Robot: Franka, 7 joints.
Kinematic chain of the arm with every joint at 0, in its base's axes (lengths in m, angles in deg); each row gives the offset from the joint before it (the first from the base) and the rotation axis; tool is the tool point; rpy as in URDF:
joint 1: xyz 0 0 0.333 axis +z
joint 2: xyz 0 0 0 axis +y
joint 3: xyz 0 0 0.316 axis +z
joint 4: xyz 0.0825 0 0 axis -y
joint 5: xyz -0.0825 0 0.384 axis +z
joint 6: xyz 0 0 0 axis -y
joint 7: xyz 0.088 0 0 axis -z
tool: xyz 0 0 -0.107 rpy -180 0 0
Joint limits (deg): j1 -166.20..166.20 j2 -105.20..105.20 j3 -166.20..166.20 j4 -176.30..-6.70 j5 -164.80..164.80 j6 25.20..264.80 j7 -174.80..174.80
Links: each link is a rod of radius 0.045 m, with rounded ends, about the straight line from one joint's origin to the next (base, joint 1, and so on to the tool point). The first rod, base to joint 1, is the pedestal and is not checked.
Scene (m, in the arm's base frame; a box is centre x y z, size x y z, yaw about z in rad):
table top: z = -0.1
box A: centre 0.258 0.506 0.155 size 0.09 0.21 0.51 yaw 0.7
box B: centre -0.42 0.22 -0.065 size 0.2 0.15 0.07 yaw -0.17
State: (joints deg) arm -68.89 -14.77 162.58 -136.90 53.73 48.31 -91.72
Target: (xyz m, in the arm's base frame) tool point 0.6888 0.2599 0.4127
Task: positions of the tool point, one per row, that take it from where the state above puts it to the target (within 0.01 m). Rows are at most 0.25 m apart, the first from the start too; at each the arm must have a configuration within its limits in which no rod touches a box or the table.
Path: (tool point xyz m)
1: -0.1982 0.3827 0.3544
2: -0.2577 0.4092 0.4588
3: -0.2996 0.4052 0.5843
4: -0.3133 0.3718 0.7171
5: -0.1886 0.5118 0.6687
6: -0.0126 0.5980 0.6145
7: 0.1903 0.6141 0.5585
8: 0.3915 0.5561 0.5045
9: 0.5643 0.4321 0.4555
10: 0.6888 0.2600 0.4127

